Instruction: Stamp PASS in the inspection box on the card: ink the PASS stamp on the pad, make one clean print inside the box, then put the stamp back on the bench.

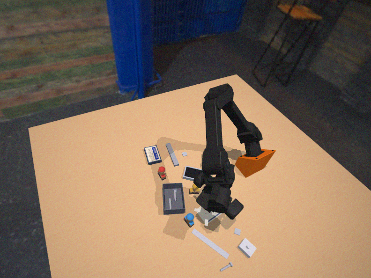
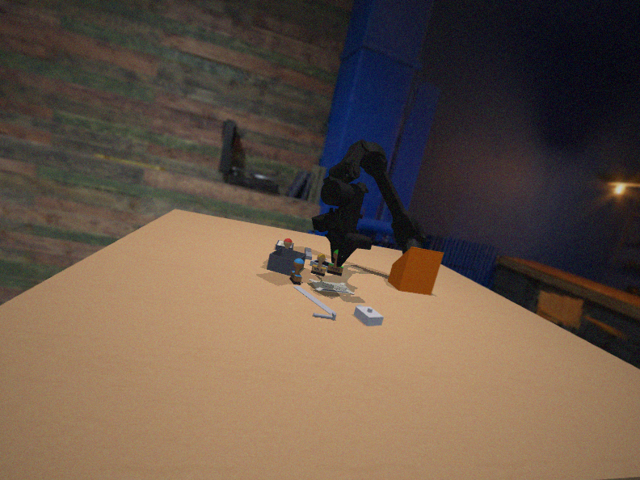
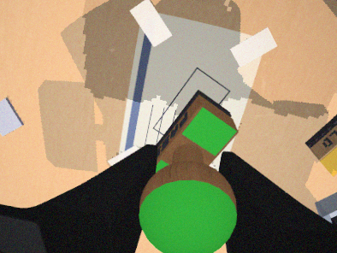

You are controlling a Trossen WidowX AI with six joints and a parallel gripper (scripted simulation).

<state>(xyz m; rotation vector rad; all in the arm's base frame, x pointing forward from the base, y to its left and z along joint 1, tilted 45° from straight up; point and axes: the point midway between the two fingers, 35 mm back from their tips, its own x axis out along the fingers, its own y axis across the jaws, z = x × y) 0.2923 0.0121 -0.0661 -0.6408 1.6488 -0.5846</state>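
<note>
Right now my gripper tip is 6 cm above the white card. Round my gripper tip: green-knobbed pass stamp (right at my gripper tip); yellow stamp (10 cm to the right, 4 cm below); blue stamp (10 cm ahead, 1 cm to the right, 4 cm below).
</note>
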